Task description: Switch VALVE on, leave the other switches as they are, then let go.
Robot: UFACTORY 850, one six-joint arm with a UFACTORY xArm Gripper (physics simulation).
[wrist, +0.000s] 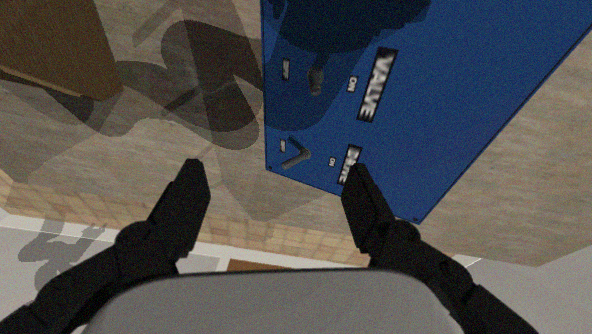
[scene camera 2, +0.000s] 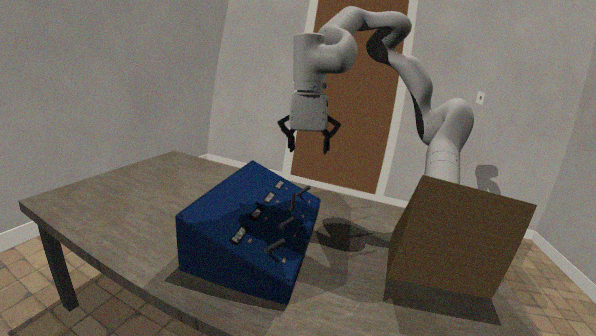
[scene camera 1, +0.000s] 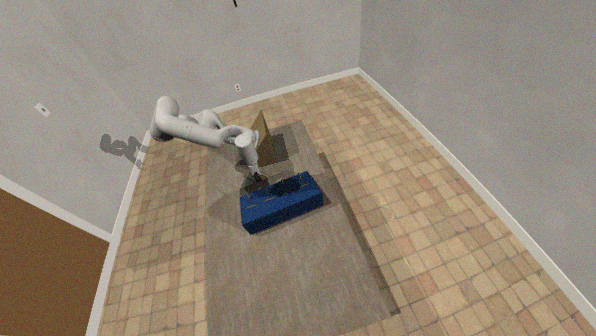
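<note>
The blue switch box (scene camera 1: 282,207) (scene camera 2: 210,215) (wrist: 450,100) has several levers on its sloping face. The VALVE lever (scene camera 2: 293,201) (wrist: 315,80) stands nearly upright in scene camera 2, more toward its ON label (wrist: 352,84) than the others. The DRIVE lever (scene camera 2: 303,191) (wrist: 296,159) leans toward its OFF side. In scene camera 2, the third lever (scene camera 2: 286,223) and the PUMP lever (scene camera 2: 275,246) also lean toward the right, lower edge. My gripper (scene camera 1: 257,178) (scene camera 2: 308,150) (wrist: 278,179) is open and empty, above the box's lower edge, apart from all levers.
The box stands on a wooden table (scene camera 1: 280,285) (scene camera 2: 115,205). A brown block (scene camera 1: 264,142) (scene camera 2: 460,240) (wrist: 50,45) stands on the table between the box and the arm's base. The arm's shadow falls across part of the panel.
</note>
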